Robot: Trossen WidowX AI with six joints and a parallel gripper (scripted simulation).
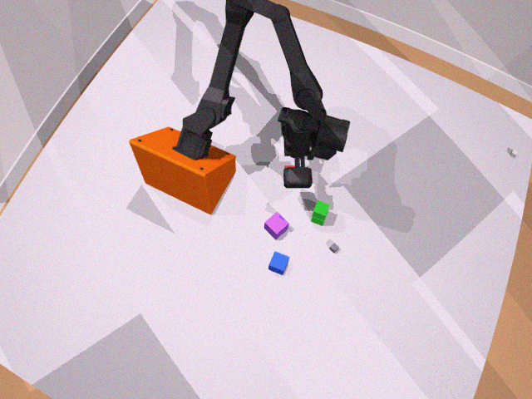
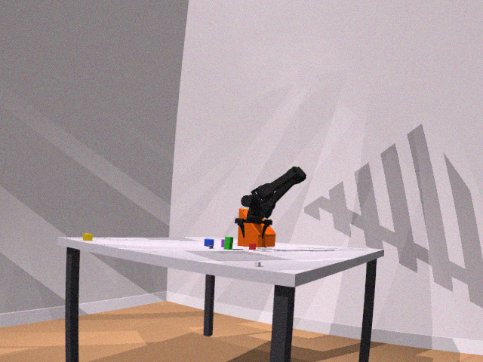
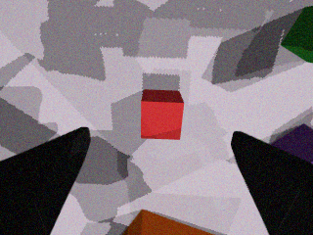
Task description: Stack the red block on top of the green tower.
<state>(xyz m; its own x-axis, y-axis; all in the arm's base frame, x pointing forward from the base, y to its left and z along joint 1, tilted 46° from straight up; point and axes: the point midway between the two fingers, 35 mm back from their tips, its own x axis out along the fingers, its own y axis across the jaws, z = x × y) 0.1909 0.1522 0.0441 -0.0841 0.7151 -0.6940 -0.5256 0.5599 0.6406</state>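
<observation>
My gripper tip is 4 cm above the red block. The rest, counted from my gripper tip: purple block (4 cm ahead, 14 cm to the right, 4 cm below); blue block (9 cm ahead, 22 cm to the right, 4 cm below); small grey cube (18 cm ahead, 12 cm to the right, 5 cm below).
</observation>
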